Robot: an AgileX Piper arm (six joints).
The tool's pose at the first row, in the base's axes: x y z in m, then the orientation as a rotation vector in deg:
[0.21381, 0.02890, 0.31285, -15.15, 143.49, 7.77]
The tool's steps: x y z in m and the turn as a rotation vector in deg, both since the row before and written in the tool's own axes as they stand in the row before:
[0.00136, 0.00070, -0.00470, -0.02, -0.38, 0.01]
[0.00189, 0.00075, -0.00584, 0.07, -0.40, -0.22]
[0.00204, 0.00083, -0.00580, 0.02, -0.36, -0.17]
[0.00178, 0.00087, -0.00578, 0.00, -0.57, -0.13]
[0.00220, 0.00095, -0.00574, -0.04, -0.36, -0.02]
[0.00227, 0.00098, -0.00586, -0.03, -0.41, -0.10]
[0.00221, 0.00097, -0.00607, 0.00, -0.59, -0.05]
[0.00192, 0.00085, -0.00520, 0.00, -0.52, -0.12]
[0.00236, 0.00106, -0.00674, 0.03, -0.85, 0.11]
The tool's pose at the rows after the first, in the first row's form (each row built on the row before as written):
[0.20991, 0.02863, 0.31588, -15.10, 143.11, 7.84]
[0.20491, 0.02814, 0.31949, -15.29, 142.68, 7.70]
[0.19977, 0.02770, 0.32294, -15.45, 142.30, 7.64]
[0.19482, 0.02734, 0.32650, -15.54, 141.71, 7.65]
[0.18951, 0.02698, 0.32972, -15.54, 141.35, 7.73]
[0.18405, 0.02661, 0.33296, -15.62, 140.93, 7.77]
[0.17849, 0.02620, 0.33637, -15.60, 140.34, 7.81]
[0.17367, 0.02585, 0.33922, -15.68, 139.80, 7.81]
[0.16750, 0.02537, 0.34294, -15.42, 138.98, 7.91]

